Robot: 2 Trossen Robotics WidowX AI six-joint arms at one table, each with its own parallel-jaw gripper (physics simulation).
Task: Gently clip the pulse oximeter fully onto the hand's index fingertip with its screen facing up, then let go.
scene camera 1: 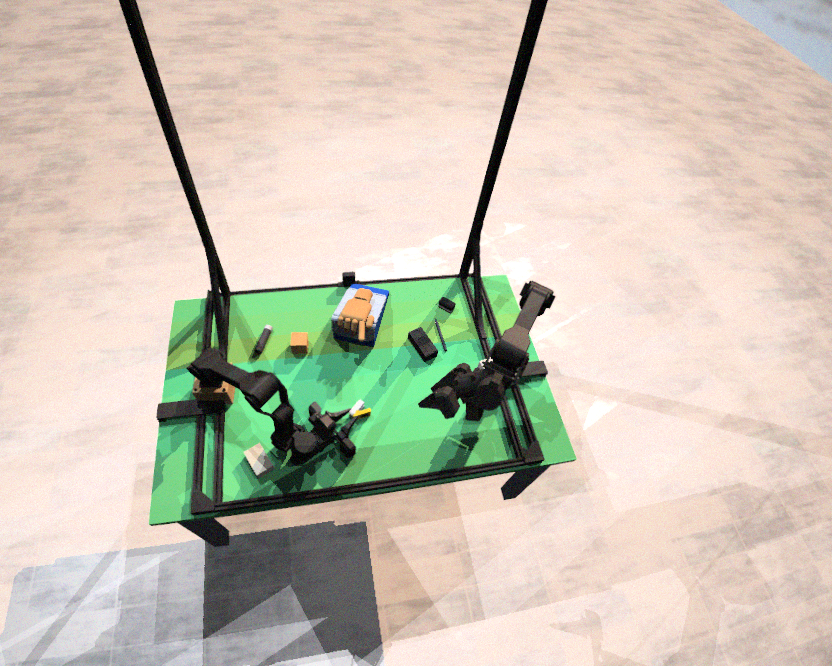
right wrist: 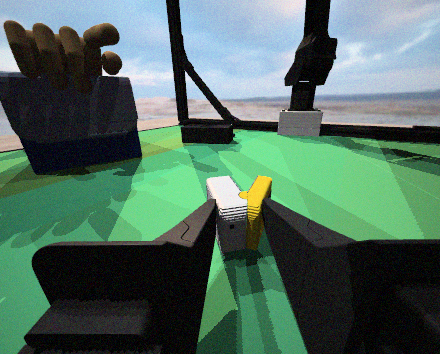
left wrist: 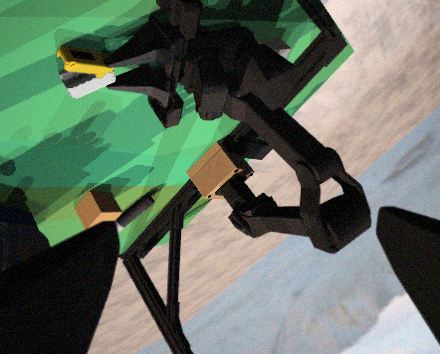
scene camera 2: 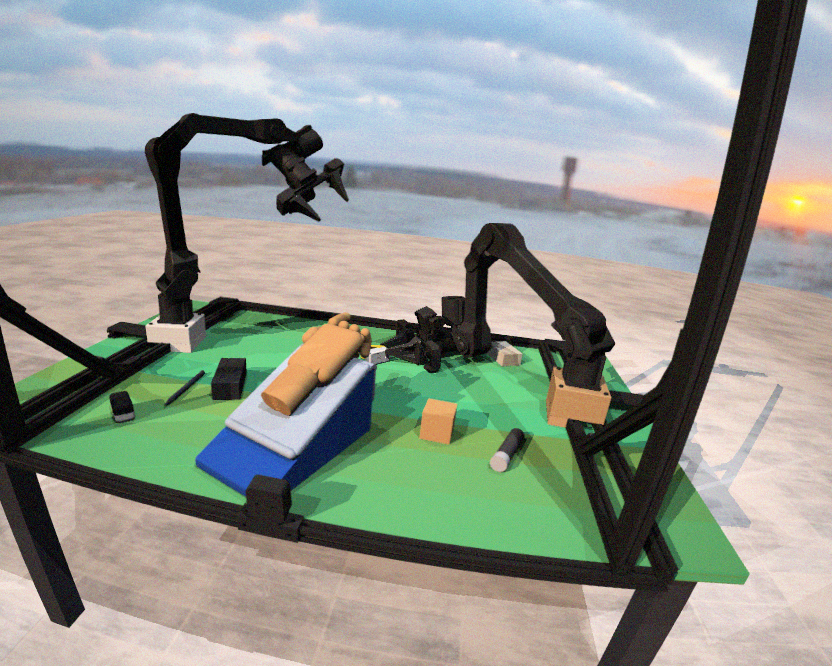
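Pixels of known places: left gripper, fingertip midpoint: [scene camera 1: 425, 397] [left wrist: 248, 227] [scene camera 2: 334, 210]; right gripper, fingertip midpoint: [scene camera 1: 354, 412] [right wrist: 239, 205] [left wrist: 105, 74] [scene camera 2: 382, 348]; left arm's base at its link origin: [right wrist: 300, 110] [scene camera 2: 175, 319]; right arm's base at its link origin: [scene camera 1: 212, 377] [left wrist: 230, 184] [scene camera 2: 581, 381].
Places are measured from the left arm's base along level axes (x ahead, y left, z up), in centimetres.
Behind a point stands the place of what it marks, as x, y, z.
The white and yellow pulse oximeter [scene camera 1: 358, 409] @[46.3, -3.5, -2.8] [scene camera 2: 376, 355] @[46.3, -5.8, -3.6] [left wrist: 90, 67] @[45.4, -2.0, -2.7] [right wrist: 230, 197] @[47.5, -3.7, -2.7] is pinched at its near end between the fingertips of my right gripper [scene camera 1: 351, 415] @[47.7, -3.1, -3.1] [left wrist: 105, 74] @[47.7, -3.1, -3.1] [right wrist: 239, 205] @[47.7, -3.1, -3.1]. Its two halves spread apart at the far end, the white half left and the yellow half right in the right wrist view. Its screen faces sideways. My left gripper [scene camera 2: 333, 209] @[34.6, 11.2, 25.1] is open and empty, high above the table. The tan hand [scene camera 1: 358, 309] @[37.1, -30.2, 9.2] [scene camera 2: 326, 354] @[37.9, -33.7, 8.2] [right wrist: 72, 52] @[41.1, -24.0, 8.0] rests on a padded wedge, apart from the oximeter, one finger extending beyond the others in scene camera 1.
The blue wedge [scene camera 2: 346, 416] @[41.4, -37.7, 0.0] [right wrist: 85, 155] @[40.3, -28.6, -4.2] bears the hand. An orange block [scene camera 1: 299, 343] @[56.7, -30.6, -0.9] [scene camera 2: 438, 422] @[55.9, -34.9, -2.2] and dark cylinder [scene camera 1: 262, 340] @[67.5, -37.2, -3.4] [scene camera 2: 507, 450] @[66.1, -40.7, -3.3] lie to one side; a black box [scene camera 1: 421, 343] @[19.1, -18.8, -2.5] [scene camera 2: 228, 378] @[19.1, -22.7, -2.5], pen [scene camera 2: 185, 387] @[10.6, -22.3, -5.2] and small black device [scene camera 2: 121, 406] @[4.6, -34.3, -2.9] to the other. A pale block [scene camera 1: 257, 459] @[77.5, 1.4, -2.9] lies near the right arm.
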